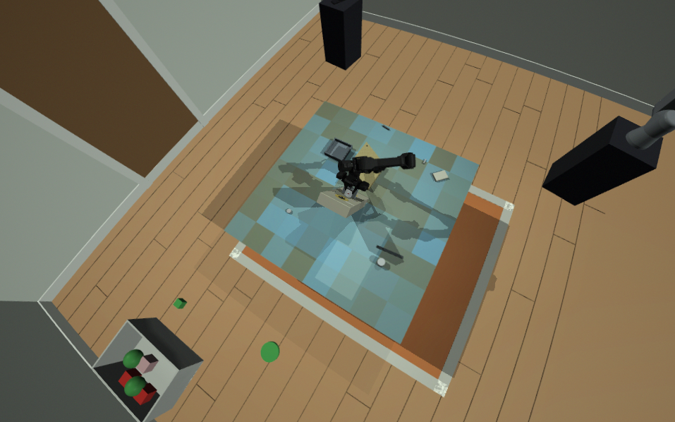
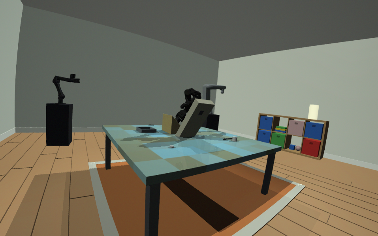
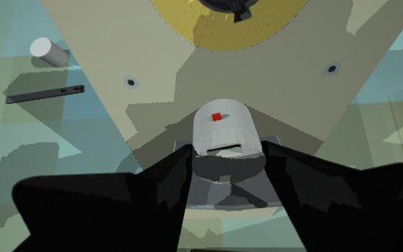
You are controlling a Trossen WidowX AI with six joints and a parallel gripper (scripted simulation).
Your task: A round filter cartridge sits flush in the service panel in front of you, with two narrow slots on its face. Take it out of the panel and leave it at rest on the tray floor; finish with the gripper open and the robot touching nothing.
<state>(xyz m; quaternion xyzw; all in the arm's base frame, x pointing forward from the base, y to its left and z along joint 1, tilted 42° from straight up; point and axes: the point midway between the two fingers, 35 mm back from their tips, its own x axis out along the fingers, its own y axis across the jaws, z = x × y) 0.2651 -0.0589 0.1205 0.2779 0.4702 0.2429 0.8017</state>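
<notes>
Now: the service panel 4 cm ahead of my gripper tip and 2 cm below it. Round my gripper tip: round grey filter cartridge (right at my gripper tip).
</notes>
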